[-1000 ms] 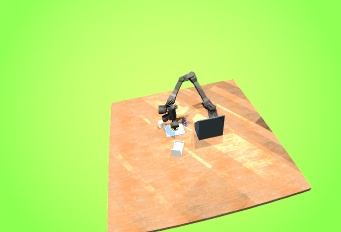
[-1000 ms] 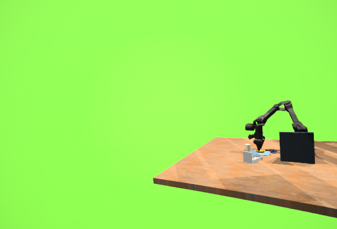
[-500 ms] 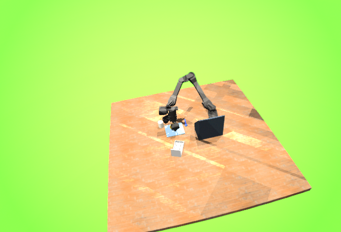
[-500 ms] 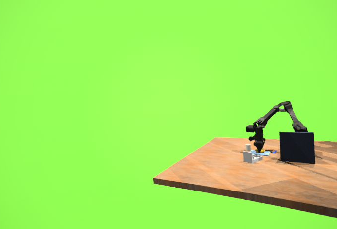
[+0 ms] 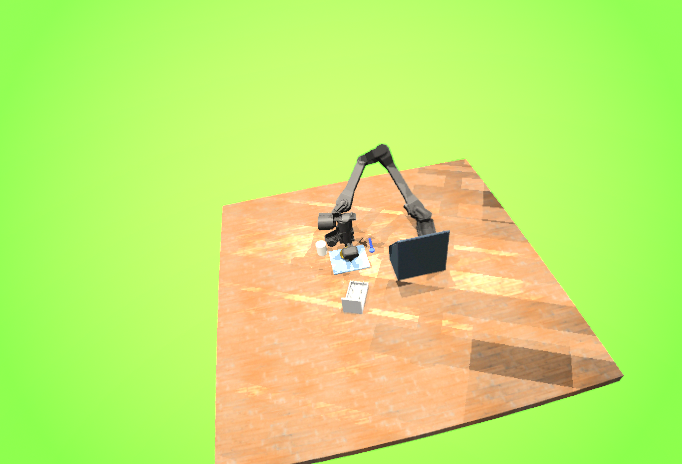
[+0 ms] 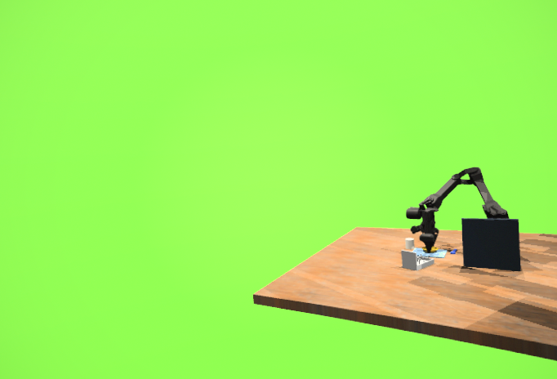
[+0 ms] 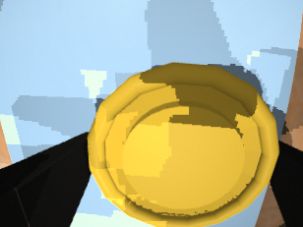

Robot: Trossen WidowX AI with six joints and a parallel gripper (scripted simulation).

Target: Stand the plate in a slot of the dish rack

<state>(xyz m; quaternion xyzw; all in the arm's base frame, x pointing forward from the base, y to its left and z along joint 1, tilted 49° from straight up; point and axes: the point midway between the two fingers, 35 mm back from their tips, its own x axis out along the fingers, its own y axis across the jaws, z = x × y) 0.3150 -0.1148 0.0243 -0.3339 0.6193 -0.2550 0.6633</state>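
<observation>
The light blue mat is 20 mm to the left of my gripper tip. From my gripper tip the other things lie so: yellow plate 10 mm above; white cup 110 mm ahead, 40 mm to the right, 20 mm above; blue utensil 100 mm behind, 30 mm to the right.
</observation>
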